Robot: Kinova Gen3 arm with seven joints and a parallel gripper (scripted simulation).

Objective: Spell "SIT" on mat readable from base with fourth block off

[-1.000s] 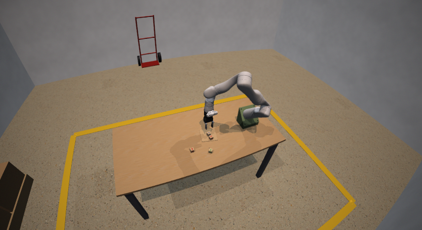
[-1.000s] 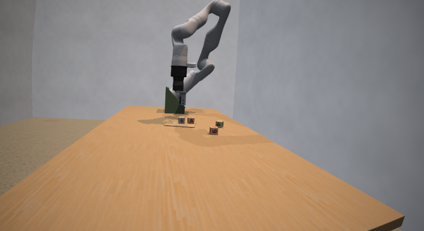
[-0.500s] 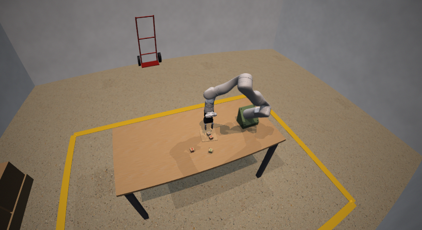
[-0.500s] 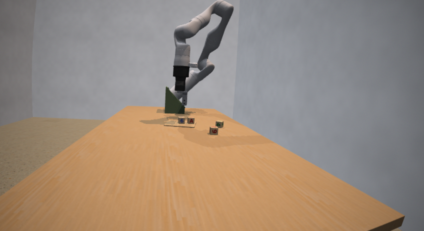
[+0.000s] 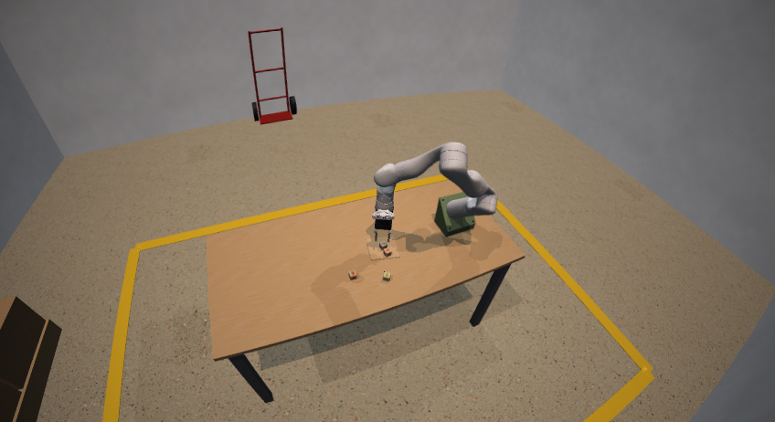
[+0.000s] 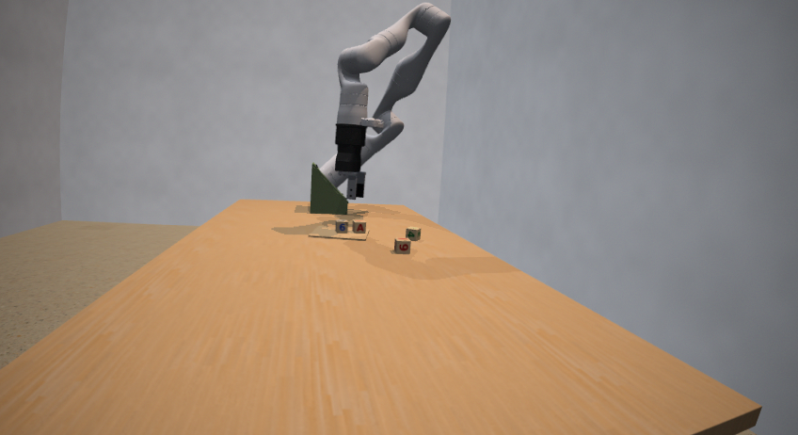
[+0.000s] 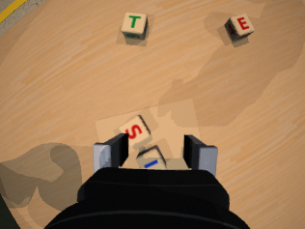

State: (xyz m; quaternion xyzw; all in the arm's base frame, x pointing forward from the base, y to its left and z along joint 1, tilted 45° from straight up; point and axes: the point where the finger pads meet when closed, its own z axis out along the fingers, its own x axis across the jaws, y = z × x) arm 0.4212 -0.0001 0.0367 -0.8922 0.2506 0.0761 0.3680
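The green-marked block lies 4 cm ahead of my hand, 14 cm to the left of it and 10 cm below it. From my hand the other things lie so: blue-marked block (2 cm behind, 3 cm to the right, 9 cm below); then tan mat (2 cm behind, 3 cm to the right, 11 cm below); then E block (18 cm ahead, 7 cm to the left, 10 cm below).
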